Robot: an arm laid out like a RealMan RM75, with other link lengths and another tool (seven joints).
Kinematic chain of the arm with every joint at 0, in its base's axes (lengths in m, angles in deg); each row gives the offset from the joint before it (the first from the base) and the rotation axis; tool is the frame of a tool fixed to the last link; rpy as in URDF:
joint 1: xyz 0 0 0.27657 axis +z
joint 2: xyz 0 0 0 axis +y
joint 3: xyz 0 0 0.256 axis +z
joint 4: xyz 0 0 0 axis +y
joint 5: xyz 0 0 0.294 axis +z
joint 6: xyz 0 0 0 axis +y
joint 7: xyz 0 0 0.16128 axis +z
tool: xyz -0.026 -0.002 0.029 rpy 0 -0.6 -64.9
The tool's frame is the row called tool.
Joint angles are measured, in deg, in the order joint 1, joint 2, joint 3, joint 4, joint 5, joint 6, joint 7. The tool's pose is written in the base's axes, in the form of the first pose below.
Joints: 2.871, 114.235, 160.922, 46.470, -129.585, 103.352, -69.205
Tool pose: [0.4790 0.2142 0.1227 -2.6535 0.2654 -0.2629]
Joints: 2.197, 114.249, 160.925, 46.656, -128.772, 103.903, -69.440
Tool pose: [0.4785 0.2099 0.1248 -2.6455 0.2739 -0.2584]
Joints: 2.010, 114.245, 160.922, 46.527, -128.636, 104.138, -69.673
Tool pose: [0.4782 0.2082 0.1243 -2.6460 0.2775 -0.2561]
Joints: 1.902, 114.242, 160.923, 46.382, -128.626, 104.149, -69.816
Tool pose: [0.4786 0.2071 0.1237 -2.6464 0.2787 -0.2566]
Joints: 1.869, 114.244, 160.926, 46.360, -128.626, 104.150, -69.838
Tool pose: [0.4787 0.2067 0.1236 -2.6465 0.2789 -0.2570]
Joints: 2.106, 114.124, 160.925, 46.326, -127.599, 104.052, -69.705
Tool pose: [0.4770 0.2111 0.1266 -2.6306 0.2861 -0.2453]
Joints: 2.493, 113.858, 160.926, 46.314, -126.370, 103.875, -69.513
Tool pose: [0.4751 0.2171 0.1314 -2.6102 0.2919 -0.2299]
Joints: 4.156, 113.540, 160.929, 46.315, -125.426, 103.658, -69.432
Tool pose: [0.4687 0.2331 0.1362 -2.5926 0.2927 -0.1933]
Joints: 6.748, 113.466, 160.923, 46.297, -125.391, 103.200, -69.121
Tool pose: [0.4592 0.2549 0.1371 -2.5884 0.2900 -0.1555]
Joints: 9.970, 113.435, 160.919, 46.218, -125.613, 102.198, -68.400
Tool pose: [0.4478 0.2815 0.1373 -2.5844 0.2851 -0.1198]
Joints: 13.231, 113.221, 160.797, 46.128, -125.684, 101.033, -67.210
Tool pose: [0.4353 0.3086 0.1390 -2.5789 0.2810 -0.0894]
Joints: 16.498, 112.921, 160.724, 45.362, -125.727, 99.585, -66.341
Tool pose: [0.4225 0.3349 0.1389 -2.5721 0.2805 -0.0604]
